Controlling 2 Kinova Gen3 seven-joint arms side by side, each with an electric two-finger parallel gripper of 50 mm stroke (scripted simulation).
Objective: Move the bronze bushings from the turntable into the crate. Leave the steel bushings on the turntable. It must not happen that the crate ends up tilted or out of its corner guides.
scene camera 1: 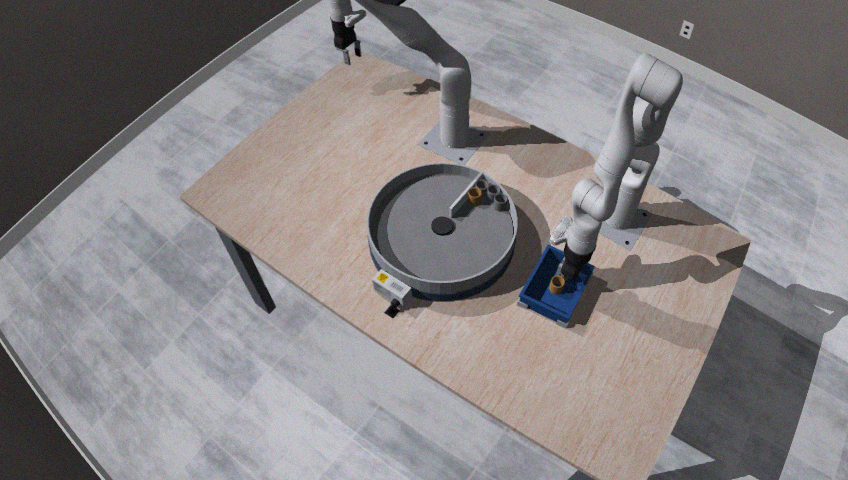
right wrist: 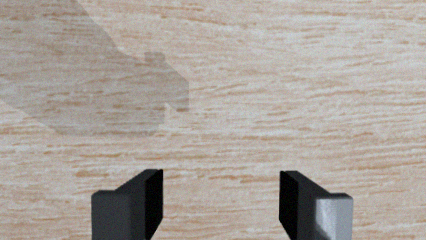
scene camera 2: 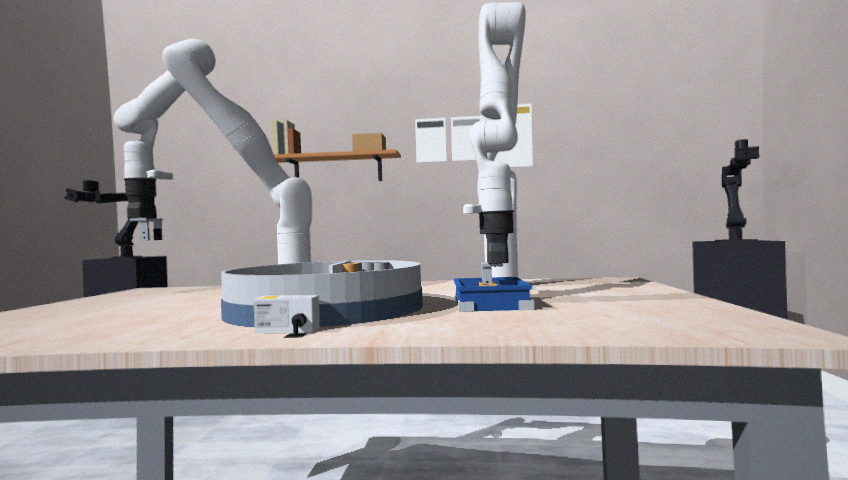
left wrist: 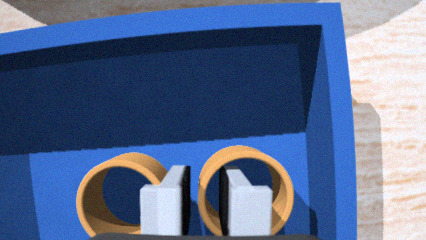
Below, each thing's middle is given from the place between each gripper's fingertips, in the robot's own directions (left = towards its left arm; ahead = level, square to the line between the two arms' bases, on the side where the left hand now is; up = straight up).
Scene:
My left hand is 30 mm short of the blue crate [scene camera 1: 536,289] and 20 mm above it. The rest, counted from my left hand: turntable [scene camera 1: 411,228] 360 mm to the right, 60 mm ahead, 10 mm above.
My right hand [scene camera 2: 151,240] is 610 mm to the right of the turntable, 370 mm short of it and 130 mm above it. Round my right hand: blue crate: 970 mm to the left, 350 mm ahead, 160 mm below.

